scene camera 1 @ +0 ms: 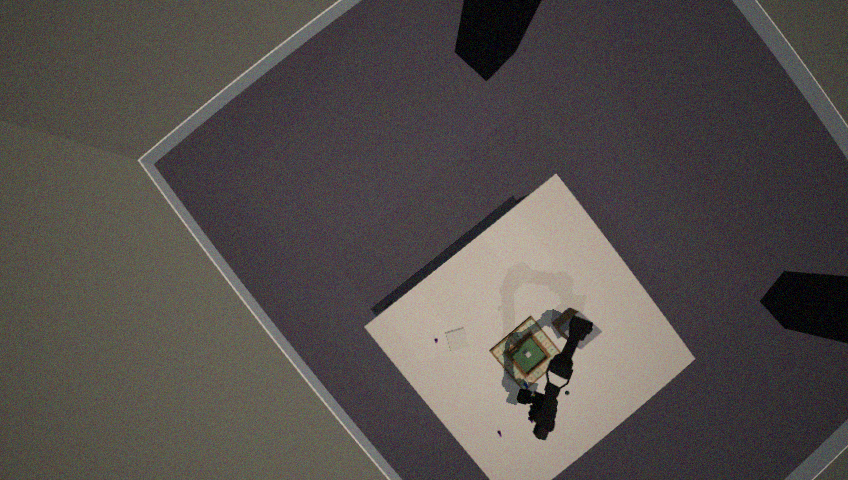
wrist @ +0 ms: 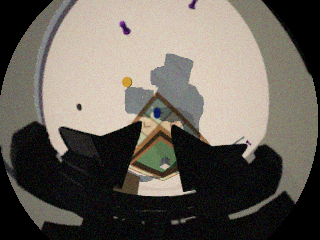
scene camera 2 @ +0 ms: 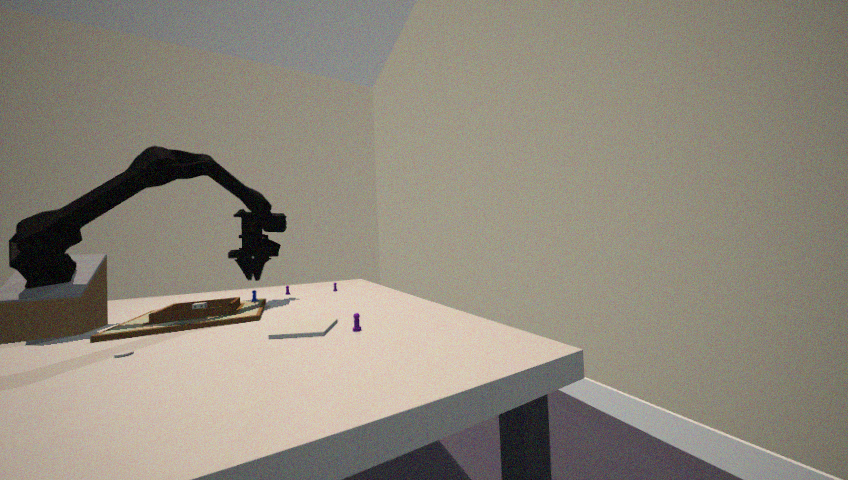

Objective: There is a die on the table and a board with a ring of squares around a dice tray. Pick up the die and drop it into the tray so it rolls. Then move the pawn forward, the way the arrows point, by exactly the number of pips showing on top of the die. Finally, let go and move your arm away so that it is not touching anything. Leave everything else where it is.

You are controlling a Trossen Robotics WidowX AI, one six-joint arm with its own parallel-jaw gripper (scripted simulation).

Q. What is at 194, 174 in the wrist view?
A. My gripper.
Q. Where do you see a flat white tile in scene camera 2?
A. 295, 328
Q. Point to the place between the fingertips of my gripper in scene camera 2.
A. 253, 280
